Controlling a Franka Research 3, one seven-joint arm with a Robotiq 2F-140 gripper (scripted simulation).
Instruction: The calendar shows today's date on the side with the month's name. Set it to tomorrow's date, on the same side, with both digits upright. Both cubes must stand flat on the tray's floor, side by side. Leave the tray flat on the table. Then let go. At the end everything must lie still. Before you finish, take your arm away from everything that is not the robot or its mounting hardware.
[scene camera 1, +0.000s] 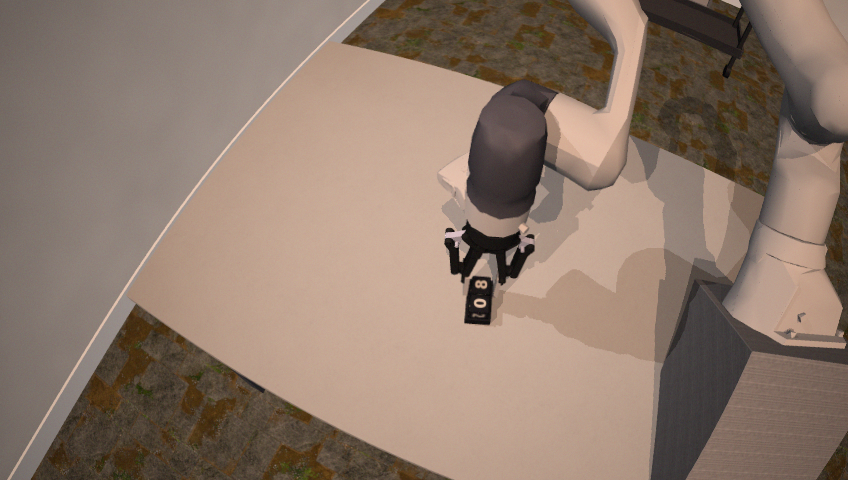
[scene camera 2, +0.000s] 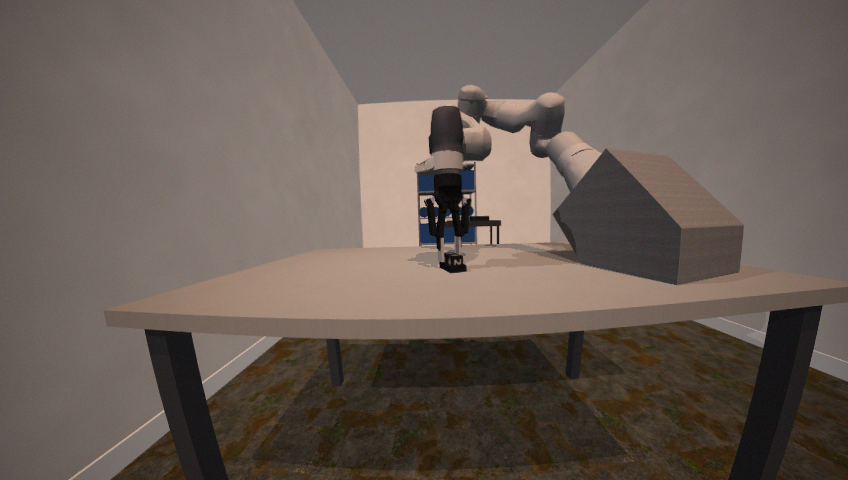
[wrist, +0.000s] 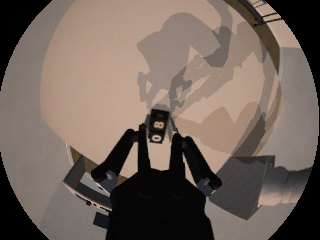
Scene:
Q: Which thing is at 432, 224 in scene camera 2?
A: My gripper.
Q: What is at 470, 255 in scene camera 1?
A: My gripper.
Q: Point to my gripper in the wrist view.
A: At 159, 121

